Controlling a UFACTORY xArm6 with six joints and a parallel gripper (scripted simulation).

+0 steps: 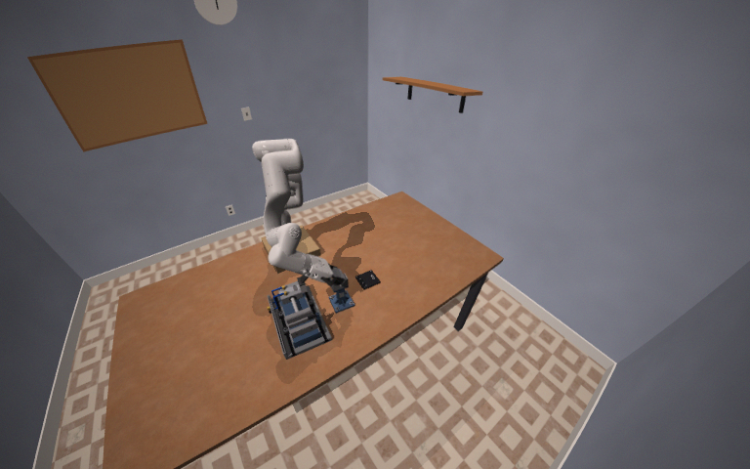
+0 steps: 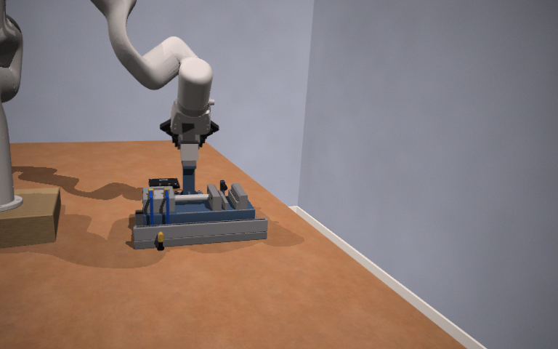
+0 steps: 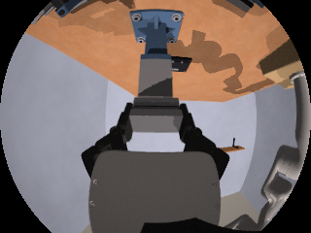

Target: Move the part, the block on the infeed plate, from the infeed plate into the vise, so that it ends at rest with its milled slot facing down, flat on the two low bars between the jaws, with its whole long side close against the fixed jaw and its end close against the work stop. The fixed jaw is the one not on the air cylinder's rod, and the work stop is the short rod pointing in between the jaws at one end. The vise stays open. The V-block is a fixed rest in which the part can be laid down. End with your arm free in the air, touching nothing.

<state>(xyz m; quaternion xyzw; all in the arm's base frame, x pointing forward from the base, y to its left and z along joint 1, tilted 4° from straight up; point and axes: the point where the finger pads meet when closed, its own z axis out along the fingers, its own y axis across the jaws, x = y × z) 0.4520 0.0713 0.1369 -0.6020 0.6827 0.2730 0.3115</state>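
Now: hand 130 mm above the post and 10 mm to the right of it. The rest, counted from my hand: part 10 mm below; then white cylinder rod 180 mm to the right, 110 mm below, 30 mm behind; then black work stop 150 mm to the right, 100 mm below, 60 mm ahead.
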